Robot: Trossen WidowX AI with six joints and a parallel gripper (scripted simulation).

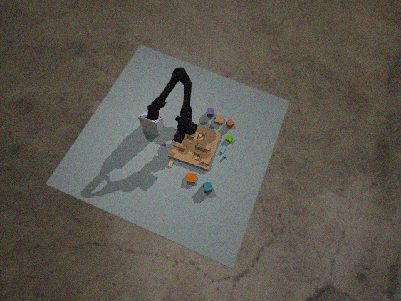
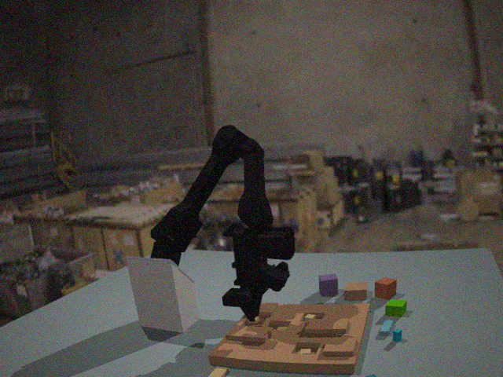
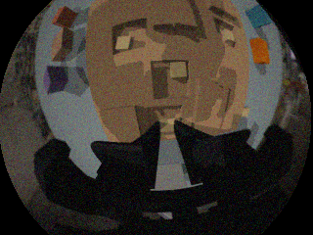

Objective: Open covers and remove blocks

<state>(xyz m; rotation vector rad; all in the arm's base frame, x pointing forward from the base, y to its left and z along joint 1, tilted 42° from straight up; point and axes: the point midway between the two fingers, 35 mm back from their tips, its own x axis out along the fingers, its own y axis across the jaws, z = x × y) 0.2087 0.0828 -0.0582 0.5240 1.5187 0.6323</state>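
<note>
My gripper tip is 110 mm short of the tan puzzle board, 20 mm to the left of it and 10 mm above it. Also, from my gripper tip: small tan bar 10 mm ahead, 220 mm to the right, 30 mm below; purple block 110 mm ahead, 260 mm to the left, 10 mm below; peach block 190 mm ahead, 240 mm to the left, 20 mm below.
</note>
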